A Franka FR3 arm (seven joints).
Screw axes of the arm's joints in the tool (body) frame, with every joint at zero. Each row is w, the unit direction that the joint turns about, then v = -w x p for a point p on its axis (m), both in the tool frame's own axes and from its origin. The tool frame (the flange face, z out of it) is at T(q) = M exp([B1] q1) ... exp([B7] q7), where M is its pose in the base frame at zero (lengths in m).
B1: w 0 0 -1 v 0 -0.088 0
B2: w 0 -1 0 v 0.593 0 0.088
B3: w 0 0 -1 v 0 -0.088 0
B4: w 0 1 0 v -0.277 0 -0.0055
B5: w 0 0 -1 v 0 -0.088 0
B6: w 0 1 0 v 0.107 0 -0.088
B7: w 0 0 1 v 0 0 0
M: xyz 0.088 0 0.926 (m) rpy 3.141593 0 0 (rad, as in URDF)
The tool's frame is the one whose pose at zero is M.
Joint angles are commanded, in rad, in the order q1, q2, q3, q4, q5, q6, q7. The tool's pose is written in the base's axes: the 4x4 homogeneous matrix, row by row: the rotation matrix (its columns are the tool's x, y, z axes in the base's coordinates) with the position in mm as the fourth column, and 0 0 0 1 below. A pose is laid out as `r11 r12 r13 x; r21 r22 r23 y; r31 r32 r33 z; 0 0 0 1`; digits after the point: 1 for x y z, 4 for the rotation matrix.
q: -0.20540 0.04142 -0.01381 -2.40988 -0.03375 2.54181 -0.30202
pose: 0.9906 0.1076 0.0842 489.0; 0.1112 -0.9930 -0.0389 -108.5; 0.0794 0.0479 -0.9957 303.1; 0 0 0 1
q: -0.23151 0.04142 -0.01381 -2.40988 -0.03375 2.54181 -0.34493
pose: 0.9888 0.1242 0.0832 486.0; 0.1279 -0.9909 -0.0410 -121.3; 0.0773 0.0512 -0.9957 303.1; 0 0 0 1
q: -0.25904 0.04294 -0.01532 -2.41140 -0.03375 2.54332 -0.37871
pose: 0.9884 0.1289 0.0805 481.9; 0.1327 -0.9902 -0.0431 -135.2; 0.0741 0.0532 -0.9958 301.9; 0 0 0 1
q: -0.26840 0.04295 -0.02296 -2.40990 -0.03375 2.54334 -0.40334
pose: 0.9873 0.1364 0.0811 480.0; 0.1403 -0.9891 -0.0452 -143.5; 0.0740 0.0560 -0.9957 302.5; 0 0 0 1
